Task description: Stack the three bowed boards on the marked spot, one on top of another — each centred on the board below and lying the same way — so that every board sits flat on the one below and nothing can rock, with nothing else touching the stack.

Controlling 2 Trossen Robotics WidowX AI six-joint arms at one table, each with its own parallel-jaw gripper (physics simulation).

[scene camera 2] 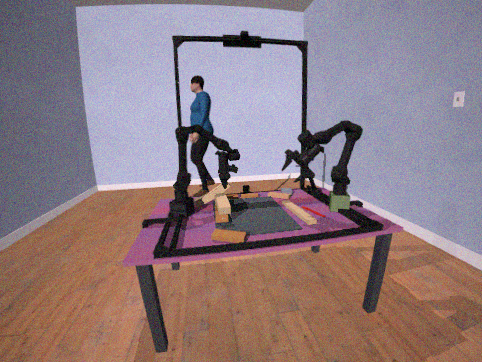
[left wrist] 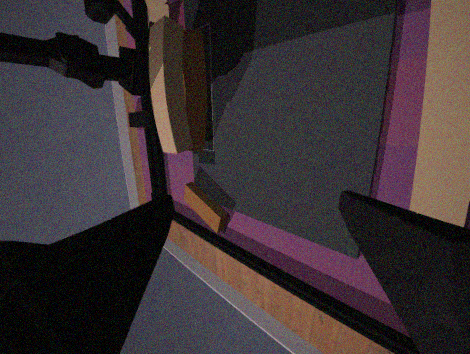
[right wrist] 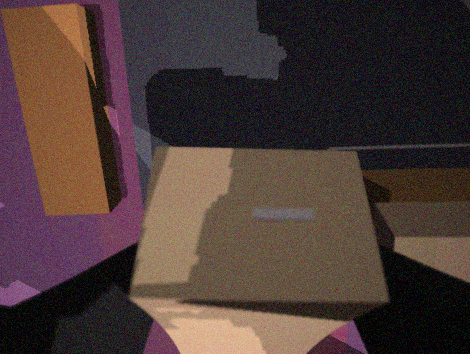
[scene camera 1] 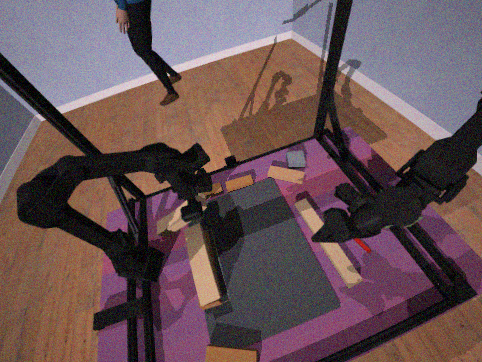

Note:
My left gripper (scene camera 1: 322, 238) is open, holding nothing. Also in view: a long pale plank (scene camera 1: 350, 276). Further things: my right gripper (scene camera 1: 197, 204).
The long pale plank also shows in the left wrist view (left wrist: 433, 194). My left gripper also shows in the left wrist view (left wrist: 256, 201). My right gripper is seen too in the right wrist view (right wrist: 249, 243). The right wrist view does not show the long pale plank: it is out of frame.

